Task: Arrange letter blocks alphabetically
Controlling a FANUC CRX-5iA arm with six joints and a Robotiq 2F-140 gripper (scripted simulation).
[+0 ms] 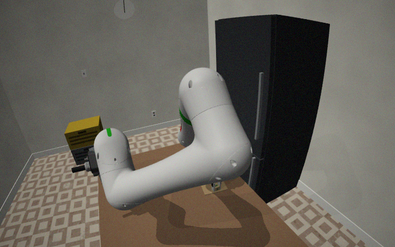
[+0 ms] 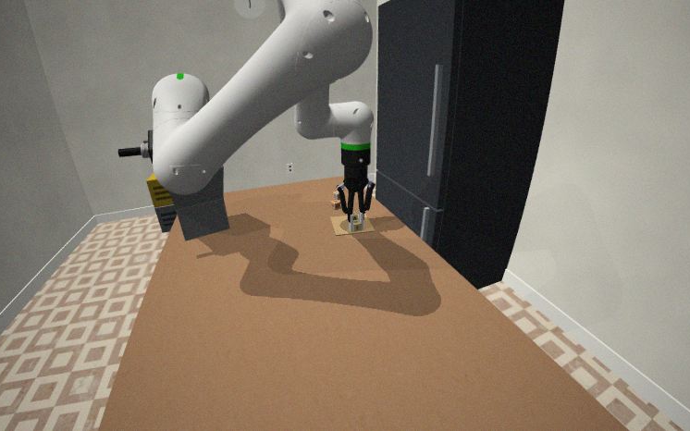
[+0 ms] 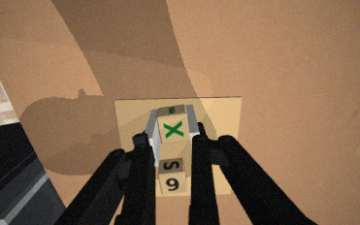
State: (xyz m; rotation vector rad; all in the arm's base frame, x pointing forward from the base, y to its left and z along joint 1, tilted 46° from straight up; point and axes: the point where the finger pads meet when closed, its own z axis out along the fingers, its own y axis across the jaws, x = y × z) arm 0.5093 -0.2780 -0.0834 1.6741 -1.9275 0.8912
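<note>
My gripper is now 20 mm above the X block. The rest, counted from my hand: R block: 20 mm ahead, 210 mm to the left, 20 mm below; then block marked 9: 20 mm ahead, 70 mm to the left, 20 mm below; then tan mat: 10 mm ahead, 50 mm to the left, 40 mm below.
</note>
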